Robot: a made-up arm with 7 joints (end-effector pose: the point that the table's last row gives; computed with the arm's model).
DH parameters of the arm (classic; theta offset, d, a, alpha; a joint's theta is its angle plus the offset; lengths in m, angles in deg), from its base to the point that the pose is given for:
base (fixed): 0 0.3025 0.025 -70
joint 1: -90 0.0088 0.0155 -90
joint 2: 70 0.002 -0.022 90
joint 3: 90 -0.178 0.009 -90
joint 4: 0 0.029 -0.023 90
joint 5: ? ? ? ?
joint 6: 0 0.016 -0.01 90
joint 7: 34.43 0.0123 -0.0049 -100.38
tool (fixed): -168.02 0.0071 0 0
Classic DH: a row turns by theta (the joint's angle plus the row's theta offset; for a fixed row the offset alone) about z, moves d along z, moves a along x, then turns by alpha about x.
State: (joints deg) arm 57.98 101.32 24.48 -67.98 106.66 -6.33 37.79
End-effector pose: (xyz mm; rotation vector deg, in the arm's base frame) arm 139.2 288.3 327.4 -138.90 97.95 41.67
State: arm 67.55 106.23 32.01 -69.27 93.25 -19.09 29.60
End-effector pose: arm 160.3 288.8 330.8 -107.49 93.77 60.25
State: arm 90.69 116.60 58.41 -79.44 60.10 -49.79 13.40
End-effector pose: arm 237.2 255.3 315.8 -36.15 84.53 51.52
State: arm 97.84 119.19 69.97 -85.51 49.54 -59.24 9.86
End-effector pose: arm 261.4 228.0 309.2 -19.37 79.61 35.97
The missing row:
joint 5: 0 -0.158 -0.003 -90
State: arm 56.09 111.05 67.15 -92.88 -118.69 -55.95 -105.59
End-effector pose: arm 215.3 132.6 439.1 131.55 -104.73 -60.48
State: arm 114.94 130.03 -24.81 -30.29 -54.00 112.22 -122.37
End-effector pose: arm 110.2 332.0 267.5 -40.74 108.20 58.34
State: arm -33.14 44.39 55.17 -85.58 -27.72 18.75 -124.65
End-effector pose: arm 120.6 257.1 337.8 13.23 -39.21 170.84
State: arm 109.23 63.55 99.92 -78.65 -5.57 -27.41 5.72
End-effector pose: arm -2.4 254.8 487.9 1.12 13.96 132.87
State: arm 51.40 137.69 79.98 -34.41 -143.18 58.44 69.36
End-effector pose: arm 210.9 162.0 529.0 -2.18 -102.04 76.31
